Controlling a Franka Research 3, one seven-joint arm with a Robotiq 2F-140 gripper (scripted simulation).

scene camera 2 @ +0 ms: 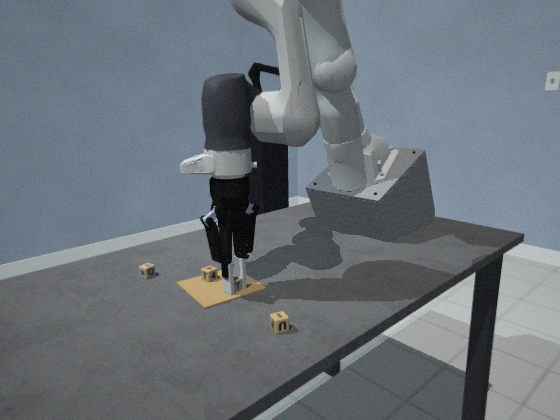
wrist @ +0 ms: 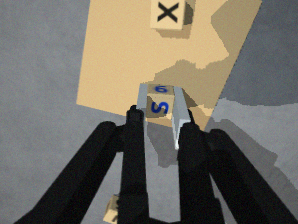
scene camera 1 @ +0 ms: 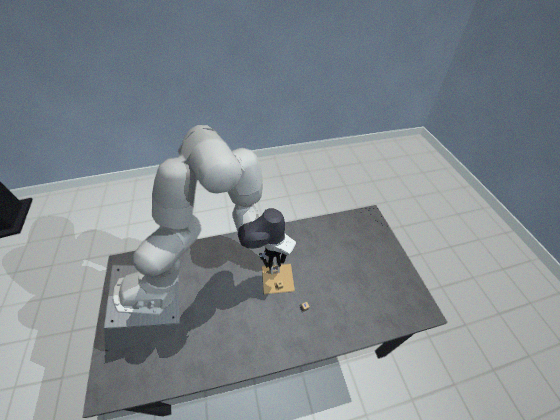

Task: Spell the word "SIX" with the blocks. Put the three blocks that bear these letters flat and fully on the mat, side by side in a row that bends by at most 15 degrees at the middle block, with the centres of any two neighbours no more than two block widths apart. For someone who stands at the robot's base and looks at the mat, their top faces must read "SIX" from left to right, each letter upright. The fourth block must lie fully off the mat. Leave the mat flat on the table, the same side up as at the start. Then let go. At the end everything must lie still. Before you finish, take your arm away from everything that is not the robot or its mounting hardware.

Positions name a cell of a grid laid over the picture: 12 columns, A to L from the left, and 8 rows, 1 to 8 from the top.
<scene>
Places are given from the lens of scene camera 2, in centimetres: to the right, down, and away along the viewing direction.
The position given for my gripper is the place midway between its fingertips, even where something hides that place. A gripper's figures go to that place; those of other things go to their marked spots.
my gripper (scene camera 2: F6): -9, 16, 85
tan mat (scene camera 2: E6): -14, 17, 84
</scene>
